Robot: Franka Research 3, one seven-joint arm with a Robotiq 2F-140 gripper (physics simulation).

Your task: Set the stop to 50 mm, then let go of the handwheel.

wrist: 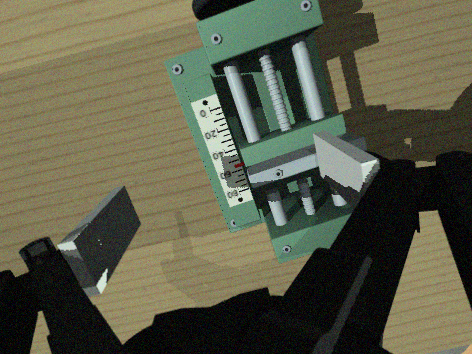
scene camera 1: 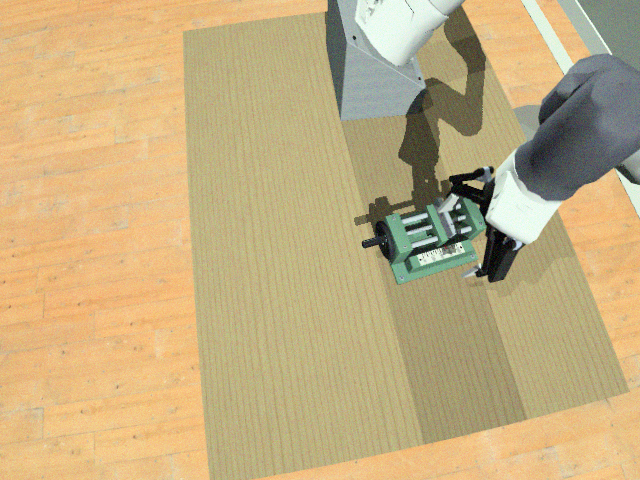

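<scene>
The green stop device (scene camera 1: 404,248) (wrist: 260,30) lies on the mat. Its black handwheel (scene camera 1: 383,242) (wrist: 212,7) with a crank handle is on the left end in the scene view; its edge shows at the top of the wrist view. The stop carriage (scene camera 1: 438,225) (wrist: 295,138) sits on rods and a screw. On the white scale (scene camera 1: 439,254) (wrist: 215,144), the red pointer (wrist: 239,165) stands between 40 and 60; the exact millimetre is hard to read. My gripper (scene camera 1: 460,237) (wrist: 223,180) is open and empty at the end away from the handwheel, one finger over the carriage, the other beside the base.
The striped mat (scene camera 1: 268,310) lies on a wooden floor (scene camera 1: 93,258). The grey robot pedestal (scene camera 1: 379,93) stands behind the device. Arm shadows fall across the mat and part of the scale.
</scene>
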